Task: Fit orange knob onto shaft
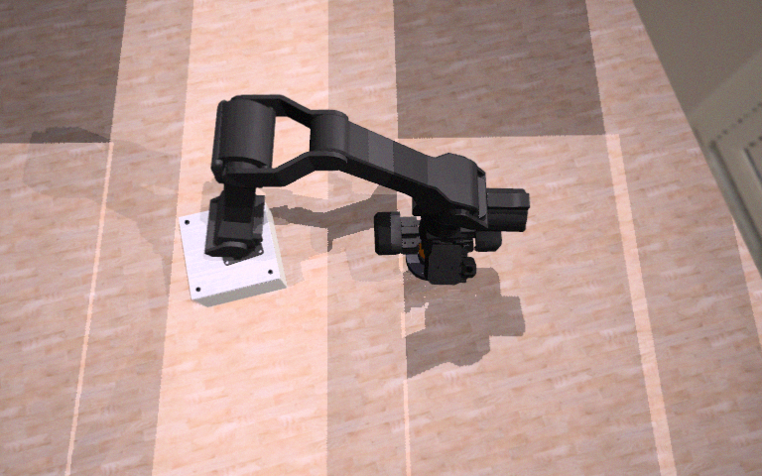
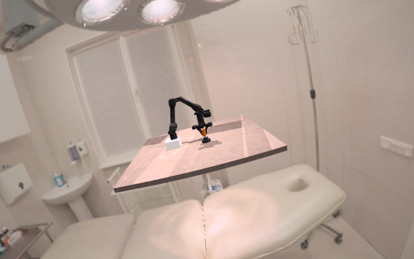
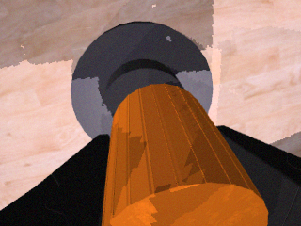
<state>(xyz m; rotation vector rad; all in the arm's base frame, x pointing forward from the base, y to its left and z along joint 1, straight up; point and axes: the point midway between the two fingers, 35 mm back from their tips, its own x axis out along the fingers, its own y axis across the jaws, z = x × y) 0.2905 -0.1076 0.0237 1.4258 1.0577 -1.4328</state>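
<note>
Now: the orange knob 30 mm above my gripper tip. Also, from my gripper tip: round pedestal: 40 mm below.
</note>
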